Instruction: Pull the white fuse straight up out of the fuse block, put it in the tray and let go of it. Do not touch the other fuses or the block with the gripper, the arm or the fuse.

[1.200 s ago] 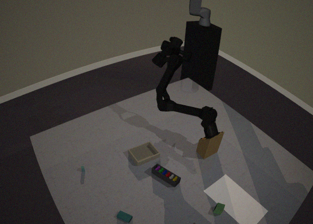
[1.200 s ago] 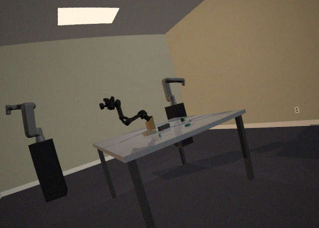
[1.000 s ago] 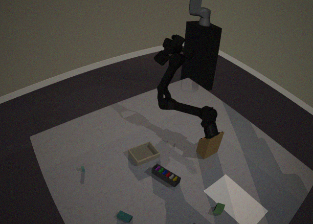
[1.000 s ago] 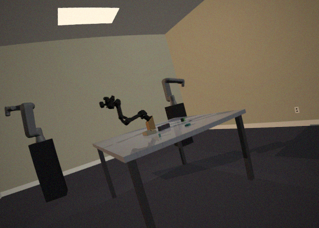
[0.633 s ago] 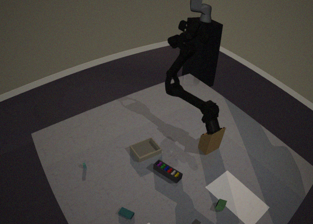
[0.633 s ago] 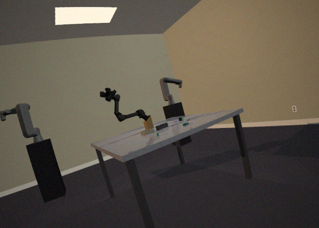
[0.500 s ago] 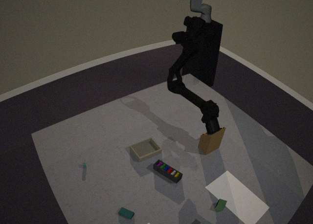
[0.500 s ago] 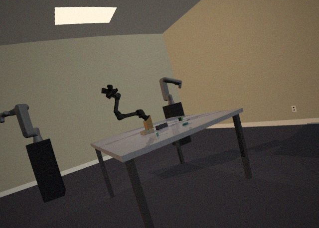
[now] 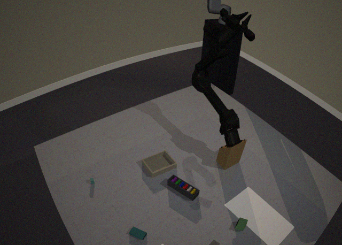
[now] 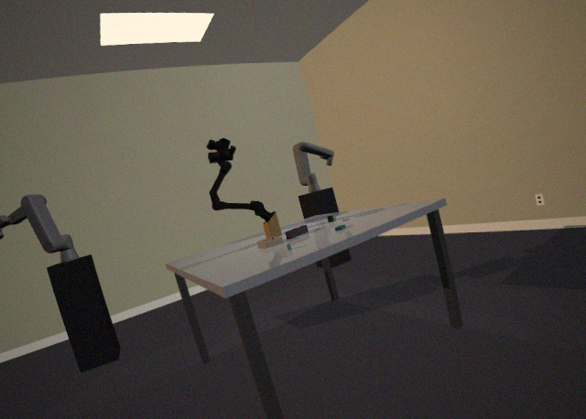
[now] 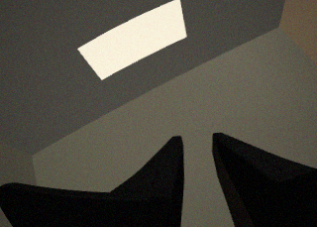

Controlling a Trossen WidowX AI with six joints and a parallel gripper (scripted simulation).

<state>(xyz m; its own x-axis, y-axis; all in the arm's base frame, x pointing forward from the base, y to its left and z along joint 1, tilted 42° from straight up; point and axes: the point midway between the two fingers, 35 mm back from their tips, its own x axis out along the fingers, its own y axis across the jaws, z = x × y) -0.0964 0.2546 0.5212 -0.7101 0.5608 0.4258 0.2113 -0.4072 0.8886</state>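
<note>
Now: gripper tip 410 mm short of the white fuse, 220 mm to the right of it and 680 mm above it. From my gripper tip the other things lie so: beige tray: 440 mm ahead, 10 mm to the left, 700 mm below; then green block: 330 mm ahead, 490 mm to the left, 680 mm below.
</note>
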